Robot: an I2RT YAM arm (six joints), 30 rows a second.
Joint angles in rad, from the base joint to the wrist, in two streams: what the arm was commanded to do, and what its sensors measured. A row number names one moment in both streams.
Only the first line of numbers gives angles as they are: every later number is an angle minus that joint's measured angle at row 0.
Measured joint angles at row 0:
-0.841 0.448 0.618 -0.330 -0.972 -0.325
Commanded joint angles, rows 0 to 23:
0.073 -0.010 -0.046 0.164 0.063 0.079
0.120 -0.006 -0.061 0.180 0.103 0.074
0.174 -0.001 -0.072 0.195 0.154 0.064
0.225 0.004 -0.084 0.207 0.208 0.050
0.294 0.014 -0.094 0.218 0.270 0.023
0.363 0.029 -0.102 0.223 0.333 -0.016
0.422 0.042 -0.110 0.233 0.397 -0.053
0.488 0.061 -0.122 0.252 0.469 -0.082
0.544 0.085 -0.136 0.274 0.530 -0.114
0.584 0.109 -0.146 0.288 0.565 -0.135
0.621 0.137 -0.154 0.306 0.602 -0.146
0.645 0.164 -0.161 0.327 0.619 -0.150
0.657 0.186 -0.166 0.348 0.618 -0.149
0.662 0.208 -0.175 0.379 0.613 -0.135
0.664 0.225 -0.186 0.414 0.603 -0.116
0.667 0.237 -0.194 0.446 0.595 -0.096
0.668 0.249 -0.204 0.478 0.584 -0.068
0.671 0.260 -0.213 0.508 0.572 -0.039
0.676 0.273 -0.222 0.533 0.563 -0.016
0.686 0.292 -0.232 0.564 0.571 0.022
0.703 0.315 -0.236 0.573 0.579 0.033
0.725 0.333 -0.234 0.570 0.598 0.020
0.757 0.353 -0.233 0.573 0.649 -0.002
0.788 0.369 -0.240 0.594 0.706 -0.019
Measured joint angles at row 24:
0.735 0.341 -0.220 0.503 0.601 -0.033
